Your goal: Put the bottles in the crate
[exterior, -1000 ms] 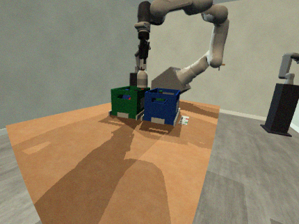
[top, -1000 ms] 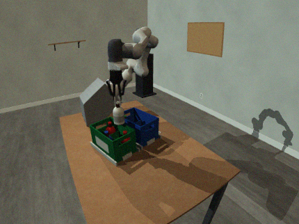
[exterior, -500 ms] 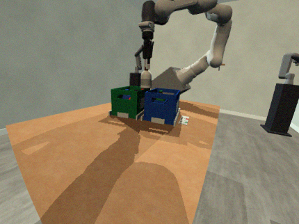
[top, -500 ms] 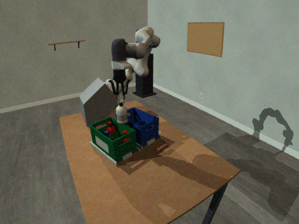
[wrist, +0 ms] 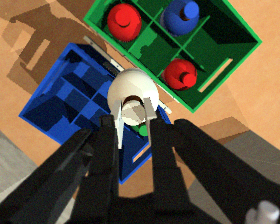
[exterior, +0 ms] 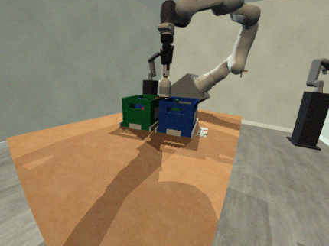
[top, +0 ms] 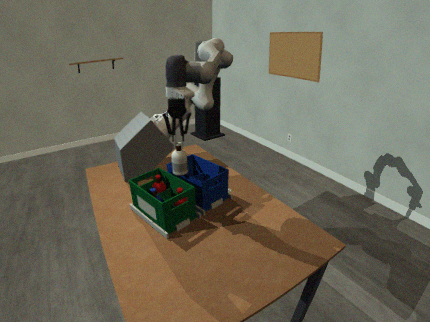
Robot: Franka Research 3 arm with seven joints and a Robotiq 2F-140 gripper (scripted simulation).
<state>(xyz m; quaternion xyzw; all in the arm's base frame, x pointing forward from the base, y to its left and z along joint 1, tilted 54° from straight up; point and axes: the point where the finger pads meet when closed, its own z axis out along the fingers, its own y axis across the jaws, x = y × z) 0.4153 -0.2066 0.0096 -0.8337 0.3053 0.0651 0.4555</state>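
Right now my hand is 8 cm above the white bottle. Round my hand: green crate (2 cm ahead, 12 cm to the right, 26 cm below); then green bottle (9 cm behind, 5 cm to the left, 26 cm below); then blue crate (1 cm behind, 11 cm to the left, 26 cm below).
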